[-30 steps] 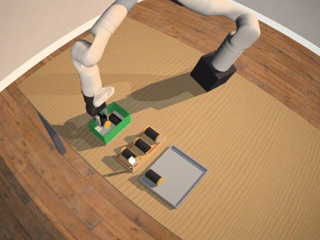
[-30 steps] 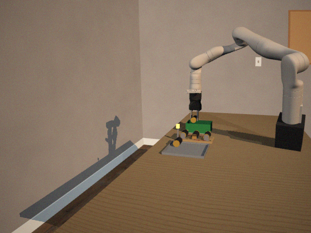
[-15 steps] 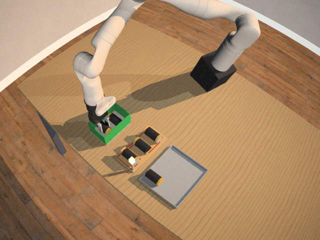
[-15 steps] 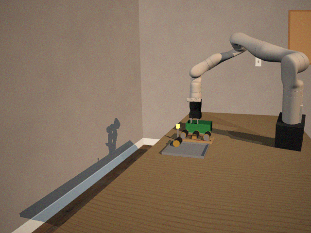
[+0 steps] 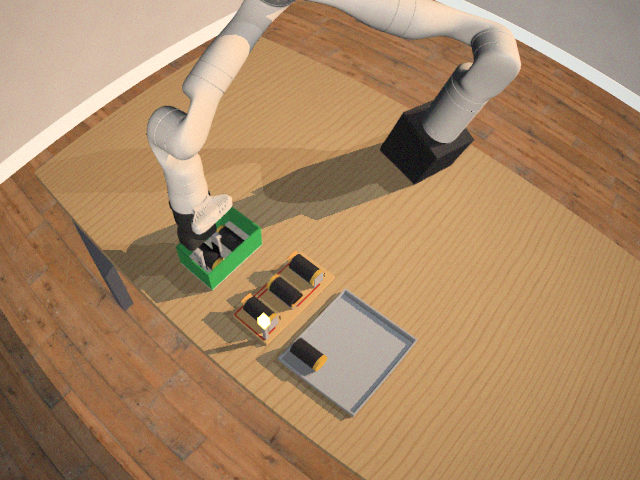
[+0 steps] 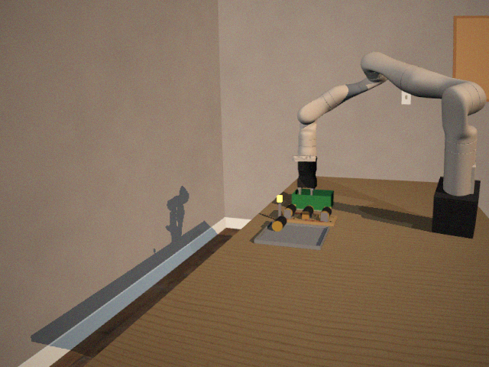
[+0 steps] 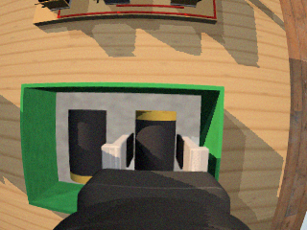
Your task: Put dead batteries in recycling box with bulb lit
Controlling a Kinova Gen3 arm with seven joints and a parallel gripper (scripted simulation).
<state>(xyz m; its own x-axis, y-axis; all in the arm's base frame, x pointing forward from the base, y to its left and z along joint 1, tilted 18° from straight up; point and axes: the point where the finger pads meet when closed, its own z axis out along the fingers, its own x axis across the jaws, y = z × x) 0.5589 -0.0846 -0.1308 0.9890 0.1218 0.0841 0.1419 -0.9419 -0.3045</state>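
Now: hand 30 mm past the green recycling box and 10 mm above it. Also, from my hand: grey tray: 330 mm to the left, 80 mm behind, 20 mm below.
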